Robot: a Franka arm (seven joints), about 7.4 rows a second.
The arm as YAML. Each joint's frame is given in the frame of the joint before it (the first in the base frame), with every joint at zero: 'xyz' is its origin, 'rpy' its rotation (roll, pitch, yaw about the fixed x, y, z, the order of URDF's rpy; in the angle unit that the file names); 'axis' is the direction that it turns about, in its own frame. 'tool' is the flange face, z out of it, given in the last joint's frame.
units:
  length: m
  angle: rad
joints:
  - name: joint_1
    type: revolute
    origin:
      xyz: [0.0, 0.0, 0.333]
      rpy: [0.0, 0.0, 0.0]
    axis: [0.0, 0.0, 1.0]
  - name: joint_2
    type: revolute
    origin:
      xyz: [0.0, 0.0, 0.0]
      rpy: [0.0, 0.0, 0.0]
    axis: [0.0, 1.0, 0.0]
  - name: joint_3
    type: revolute
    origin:
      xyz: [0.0, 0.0, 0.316]
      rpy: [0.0, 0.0, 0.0]
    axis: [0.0, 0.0, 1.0]
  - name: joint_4
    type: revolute
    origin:
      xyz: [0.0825, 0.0, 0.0]
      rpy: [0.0, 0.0, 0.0]
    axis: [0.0, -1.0, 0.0]
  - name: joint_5
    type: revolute
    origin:
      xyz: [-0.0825, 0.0, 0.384]
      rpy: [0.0, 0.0, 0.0]
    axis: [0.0, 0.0, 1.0]
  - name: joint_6
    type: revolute
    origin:
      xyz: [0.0, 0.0, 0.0]
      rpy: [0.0, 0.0, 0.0]
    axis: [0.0, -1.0, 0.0]
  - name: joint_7
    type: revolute
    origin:
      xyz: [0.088, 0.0, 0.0]
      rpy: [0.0, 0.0, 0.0]
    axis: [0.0, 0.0, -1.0]
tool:
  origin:
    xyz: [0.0, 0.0, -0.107]
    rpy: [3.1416, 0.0, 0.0]
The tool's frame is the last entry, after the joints.
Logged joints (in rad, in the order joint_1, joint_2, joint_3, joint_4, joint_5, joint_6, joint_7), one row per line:
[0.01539 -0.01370 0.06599 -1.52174 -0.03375 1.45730 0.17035]
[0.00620 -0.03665 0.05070 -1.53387 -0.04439 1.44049 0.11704]
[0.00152 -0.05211 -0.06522 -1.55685 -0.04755 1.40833 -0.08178]
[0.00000 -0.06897 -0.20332 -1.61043 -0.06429 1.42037 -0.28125]
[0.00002 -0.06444 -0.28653 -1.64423 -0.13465 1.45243 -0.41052]
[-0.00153 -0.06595 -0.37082 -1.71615 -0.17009 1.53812 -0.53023]
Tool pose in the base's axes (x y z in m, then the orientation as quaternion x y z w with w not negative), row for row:
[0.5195 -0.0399 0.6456 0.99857 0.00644 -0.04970 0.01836]
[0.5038 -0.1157 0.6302 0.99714 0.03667 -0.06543 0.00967]
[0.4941 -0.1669 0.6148 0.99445 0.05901 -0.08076 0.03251]
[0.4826 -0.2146 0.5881 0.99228 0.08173 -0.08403 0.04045]
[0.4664 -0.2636 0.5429 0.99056 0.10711 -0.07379 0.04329]
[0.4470 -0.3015 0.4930 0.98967 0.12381 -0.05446 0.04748]
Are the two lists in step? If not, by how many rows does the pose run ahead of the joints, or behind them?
The pose runs 2 rows ahead of the joints: the pose in row i belongs to the joints in row i + 2.
